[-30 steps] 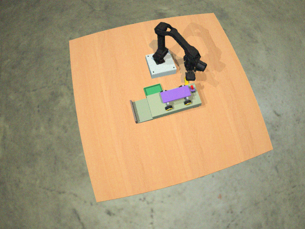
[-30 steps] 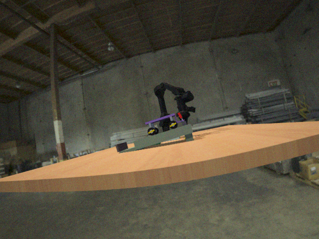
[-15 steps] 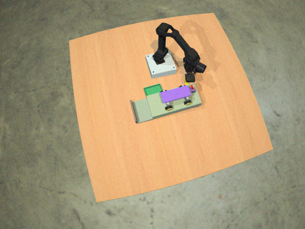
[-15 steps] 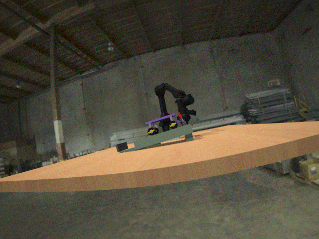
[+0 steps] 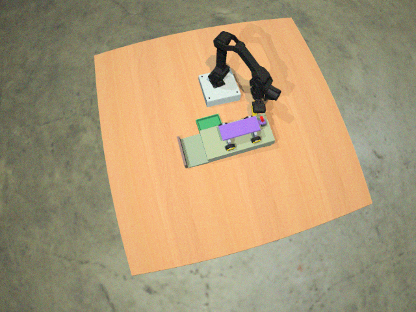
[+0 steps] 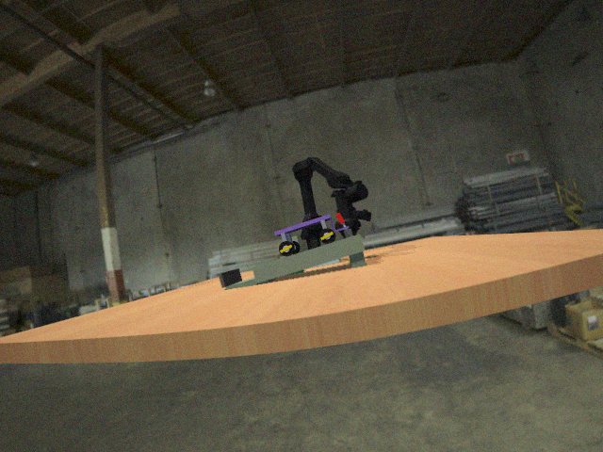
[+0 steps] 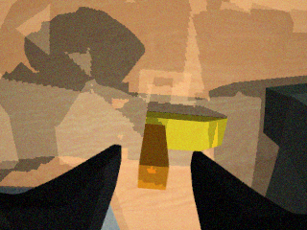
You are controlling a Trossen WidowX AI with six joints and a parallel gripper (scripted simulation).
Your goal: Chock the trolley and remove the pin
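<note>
My gripper tip is now 30 mm above the yellow chock, 20 mm short of it and 10 mm to the left of it. Round my gripper tip: grey ramp (170 mm to the right, 130 mm ahead); purple trolley (160 mm to the right, 130 mm ahead, 60 mm above); red-headed stop pin (130 mm ahead, 80 mm above, 40 mm to the right).
</note>
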